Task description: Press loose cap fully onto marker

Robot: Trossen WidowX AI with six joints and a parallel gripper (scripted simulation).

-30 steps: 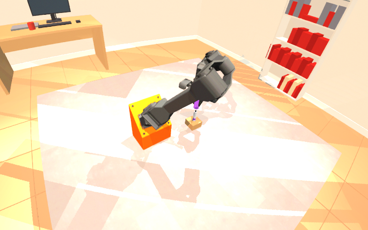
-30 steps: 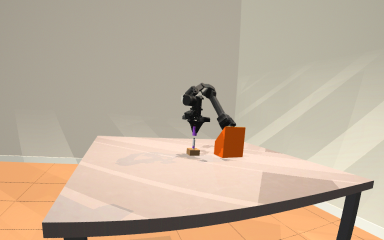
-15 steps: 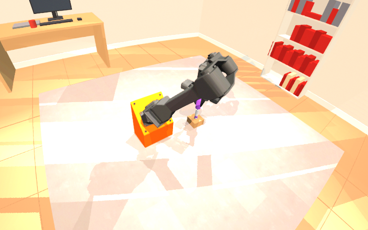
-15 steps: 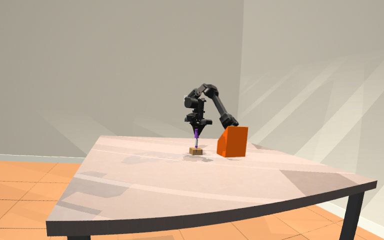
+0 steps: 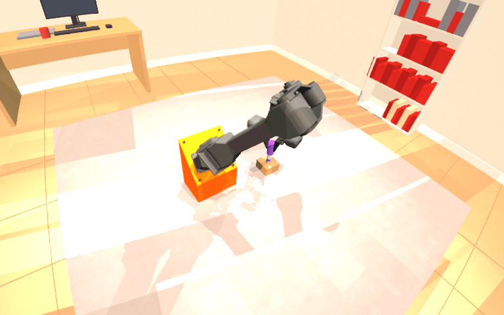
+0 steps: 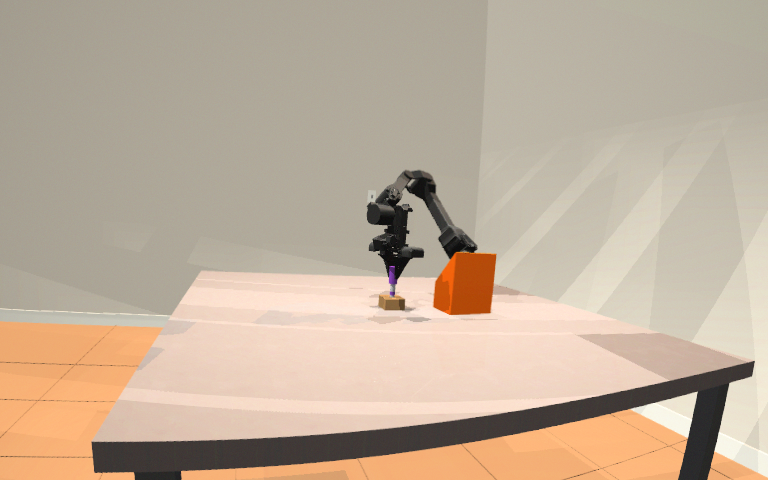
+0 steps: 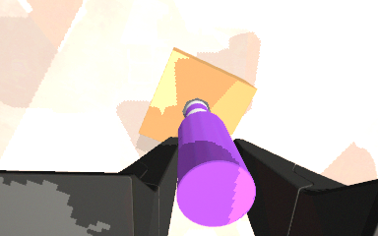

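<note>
The tan holder block lies 70 mm below my gripper tip. From my gripper tip the other things lie so: purple cap 10 mm above.
</note>
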